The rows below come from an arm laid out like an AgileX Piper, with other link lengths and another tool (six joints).
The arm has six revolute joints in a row. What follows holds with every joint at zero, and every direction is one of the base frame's.
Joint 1 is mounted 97.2 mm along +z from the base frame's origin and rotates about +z.
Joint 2 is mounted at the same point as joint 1 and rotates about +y.
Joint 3 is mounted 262.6 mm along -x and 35.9 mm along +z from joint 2 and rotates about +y.
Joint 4 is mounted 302.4 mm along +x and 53.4 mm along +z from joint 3 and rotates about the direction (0.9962, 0, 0.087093).
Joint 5 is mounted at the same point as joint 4 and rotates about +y.
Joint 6 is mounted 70.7 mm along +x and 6.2 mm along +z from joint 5 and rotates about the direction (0.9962, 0, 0.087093).
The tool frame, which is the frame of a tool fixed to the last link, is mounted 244.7 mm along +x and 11 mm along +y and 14.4 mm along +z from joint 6; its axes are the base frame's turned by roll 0.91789, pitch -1.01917 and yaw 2.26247 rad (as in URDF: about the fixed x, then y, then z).
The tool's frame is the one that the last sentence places.
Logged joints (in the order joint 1, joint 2, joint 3, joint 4, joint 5, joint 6), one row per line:
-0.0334 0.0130 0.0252 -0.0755 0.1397 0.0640
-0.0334 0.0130 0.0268 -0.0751 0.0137 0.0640
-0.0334 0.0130 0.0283 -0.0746 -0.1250 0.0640
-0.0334 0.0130 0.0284 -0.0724 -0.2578 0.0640
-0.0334 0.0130 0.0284 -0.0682 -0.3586 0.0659
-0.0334 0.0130 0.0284 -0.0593 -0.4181 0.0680
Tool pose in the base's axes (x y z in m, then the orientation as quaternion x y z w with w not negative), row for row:
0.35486 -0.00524 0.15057 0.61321 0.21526 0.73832 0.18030
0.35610 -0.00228 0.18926 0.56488 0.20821 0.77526 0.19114
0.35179 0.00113 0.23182 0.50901 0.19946 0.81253 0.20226
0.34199 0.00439 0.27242 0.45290 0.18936 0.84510 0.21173
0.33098 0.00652 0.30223 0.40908 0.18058 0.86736 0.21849
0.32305 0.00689 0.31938 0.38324 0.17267 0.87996 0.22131
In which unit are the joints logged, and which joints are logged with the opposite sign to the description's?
The joints are logged in radians. Opposite sign: joint 2, joint 6.
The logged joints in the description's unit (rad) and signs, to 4 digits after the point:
-0.0334 -0.0130 0.0252 -0.0755 0.1397 -0.0640
-0.0334 -0.0130 0.0268 -0.0751 0.0137 -0.0640
-0.0334 -0.0130 0.0283 -0.0746 -0.1250 -0.0640
-0.0334 -0.0130 0.0284 -0.0724 -0.2578 -0.0640
-0.0334 -0.0130 0.0284 -0.0682 -0.3586 -0.0659
-0.0334 -0.0130 0.0284 -0.0593 -0.4181 -0.0680

